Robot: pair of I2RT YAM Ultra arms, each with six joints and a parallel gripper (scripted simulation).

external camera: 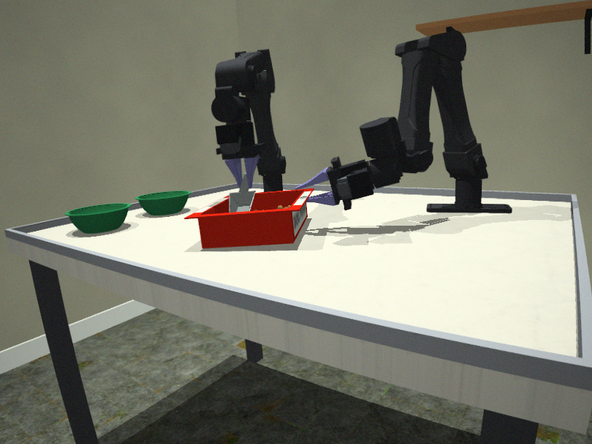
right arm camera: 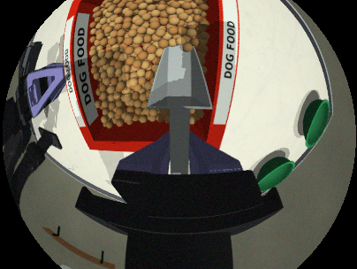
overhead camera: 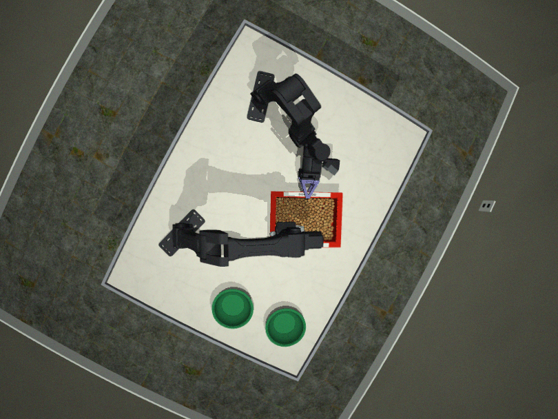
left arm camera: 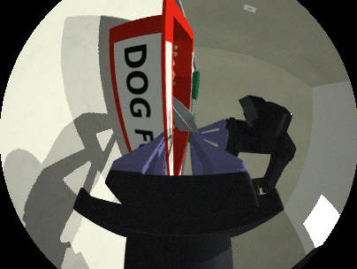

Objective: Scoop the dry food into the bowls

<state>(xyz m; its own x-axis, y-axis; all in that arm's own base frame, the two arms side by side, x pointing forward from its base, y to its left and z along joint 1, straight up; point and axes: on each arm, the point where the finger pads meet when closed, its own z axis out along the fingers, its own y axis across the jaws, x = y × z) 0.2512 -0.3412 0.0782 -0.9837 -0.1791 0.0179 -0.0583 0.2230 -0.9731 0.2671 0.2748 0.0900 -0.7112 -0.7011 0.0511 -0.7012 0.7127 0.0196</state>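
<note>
Right now the box is 60 mm ahead of my right hand, 90 mm to the left of it and 40 mm below it. Round my right hand: grey scoop 30 mm ahead, 20 mm to the left, 30 mm below.
</note>
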